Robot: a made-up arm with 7 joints. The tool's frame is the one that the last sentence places. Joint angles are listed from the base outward.
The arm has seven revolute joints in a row. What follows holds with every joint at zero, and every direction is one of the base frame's.
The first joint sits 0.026 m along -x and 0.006 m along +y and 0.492 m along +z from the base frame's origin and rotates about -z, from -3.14 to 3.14 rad.
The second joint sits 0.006 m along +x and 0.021 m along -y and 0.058 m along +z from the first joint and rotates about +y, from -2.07 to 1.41 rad.
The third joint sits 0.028 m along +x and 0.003 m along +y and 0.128 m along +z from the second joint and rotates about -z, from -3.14 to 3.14 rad.
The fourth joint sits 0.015 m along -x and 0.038 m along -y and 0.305 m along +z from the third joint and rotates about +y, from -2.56 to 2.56 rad.
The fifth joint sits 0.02 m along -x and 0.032 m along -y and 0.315 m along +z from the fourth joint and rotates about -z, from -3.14 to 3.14 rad.
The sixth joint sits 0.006 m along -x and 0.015 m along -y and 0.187 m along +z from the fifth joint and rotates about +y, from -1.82 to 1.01 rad.
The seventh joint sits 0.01 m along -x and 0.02 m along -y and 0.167 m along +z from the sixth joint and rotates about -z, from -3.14 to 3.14 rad.
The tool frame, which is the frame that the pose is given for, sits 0.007 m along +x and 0.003 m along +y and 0.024 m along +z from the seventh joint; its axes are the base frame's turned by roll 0, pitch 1.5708 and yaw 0 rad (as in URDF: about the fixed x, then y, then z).
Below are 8 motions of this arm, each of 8 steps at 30 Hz.
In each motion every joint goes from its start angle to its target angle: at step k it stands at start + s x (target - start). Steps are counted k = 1, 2, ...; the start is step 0. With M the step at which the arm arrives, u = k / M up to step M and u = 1 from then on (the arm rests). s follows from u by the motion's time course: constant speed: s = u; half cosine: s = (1 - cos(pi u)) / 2; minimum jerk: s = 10 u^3 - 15 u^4 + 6 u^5.
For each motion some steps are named. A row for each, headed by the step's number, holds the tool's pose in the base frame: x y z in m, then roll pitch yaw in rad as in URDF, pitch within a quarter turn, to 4 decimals.
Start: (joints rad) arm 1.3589 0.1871 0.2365 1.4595 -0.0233 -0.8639 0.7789
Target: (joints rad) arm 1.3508 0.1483 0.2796 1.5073 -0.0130 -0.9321 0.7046
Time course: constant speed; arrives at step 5
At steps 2, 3, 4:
2: -0.1470 -0.7152 1.1082 -2.3577 0.8169 1.5596
3: -0.1515 -0.7093 1.1096 -2.3699 0.8288 1.5548
4: -0.1560 -0.7035 1.1108 -2.3822 0.8407 1.5499

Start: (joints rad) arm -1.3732 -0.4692 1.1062 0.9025 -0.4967 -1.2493 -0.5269
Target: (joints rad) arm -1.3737 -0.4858 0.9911 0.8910 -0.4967 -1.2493 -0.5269
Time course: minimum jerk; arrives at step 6
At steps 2, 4, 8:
2: 0.2708 -0.4610 1.3695 0.2873 0.5433 1.3419
4: 0.2707 -0.4494 1.3780 0.2458 0.5299 1.3776
8: 0.2703 -0.4453 1.3811 0.2307 0.5253 1.3905

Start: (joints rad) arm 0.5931 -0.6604 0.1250 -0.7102 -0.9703 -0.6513 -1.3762
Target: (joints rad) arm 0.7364 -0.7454 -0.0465 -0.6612 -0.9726 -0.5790 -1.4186
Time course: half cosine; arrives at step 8
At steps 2, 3, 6, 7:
2: -0.8676 0.4025 0.9428 -2.2919 -0.2056 -0.1780
3: -0.8681 0.4133 0.9391 -2.3154 -0.1963 -0.1849
6: -0.8663 0.4521 0.9286 -2.3974 -0.1626 -0.2126
7: -0.8653 0.4603 0.9268 -2.4143 -0.1555 -0.2190

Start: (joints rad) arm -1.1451 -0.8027 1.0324 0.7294 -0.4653 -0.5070 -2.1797
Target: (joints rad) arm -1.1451 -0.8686 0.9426 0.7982 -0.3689 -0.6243 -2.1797
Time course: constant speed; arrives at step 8
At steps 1, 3, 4, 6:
1: 0.0587 -0.7552 1.2954 -1.2481 0.6560 1.5729
3: 0.0589 -0.7574 1.2888 -1.2620 0.6441 1.5534
4: 0.0588 -0.7583 1.2856 -1.2690 0.6383 1.5435
6: 0.0584 -0.7598 1.2794 -1.2833 0.6269 1.5235

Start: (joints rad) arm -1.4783 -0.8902 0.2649 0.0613 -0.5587 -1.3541 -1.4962
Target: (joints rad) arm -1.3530 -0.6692 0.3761 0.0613 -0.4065 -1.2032 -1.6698
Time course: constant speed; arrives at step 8
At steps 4, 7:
4: -0.0111 -0.8231 1.1249 -1.6848 -0.4227 1.5927
7: -0.0609 -0.7794 1.1961 -1.6698 -0.2907 1.4391

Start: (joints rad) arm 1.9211 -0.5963 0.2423 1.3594 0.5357 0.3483 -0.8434
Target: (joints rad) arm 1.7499 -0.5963 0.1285 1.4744 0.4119 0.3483 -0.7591
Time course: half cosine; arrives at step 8
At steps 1, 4, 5, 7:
1: -0.3721 -0.1012 1.3741 2.5700 0.4486 0.7682
4: -0.3409 -0.1738 1.3531 2.6071 0.4041 0.9357
5: -0.3245 -0.2018 1.3437 2.6215 0.3847 1.0037
7: -0.2981 -0.2391 1.3298 2.6410 0.3566 1.0986

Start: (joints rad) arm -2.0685 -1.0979 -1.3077 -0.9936 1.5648 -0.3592 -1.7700
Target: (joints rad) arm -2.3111 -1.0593 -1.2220 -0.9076 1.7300 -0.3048 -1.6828
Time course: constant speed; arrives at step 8
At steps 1, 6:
1: 0.8640 -0.3383 0.7698 -1.1837 -0.2430 2.8407
6: 0.9070 -0.2487 0.7894 -0.9858 -0.1796 2.9057

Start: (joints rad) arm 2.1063 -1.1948 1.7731 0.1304 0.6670 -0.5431 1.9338
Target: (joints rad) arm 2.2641 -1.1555 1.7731 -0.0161 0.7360 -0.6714 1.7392
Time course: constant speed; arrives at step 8
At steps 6, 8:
6: 0.6694 0.7034 1.0143 -2.3468 0.8535 -2.7767
8: 0.7044 0.6467 1.0297 -2.4408 0.8855 -2.9082

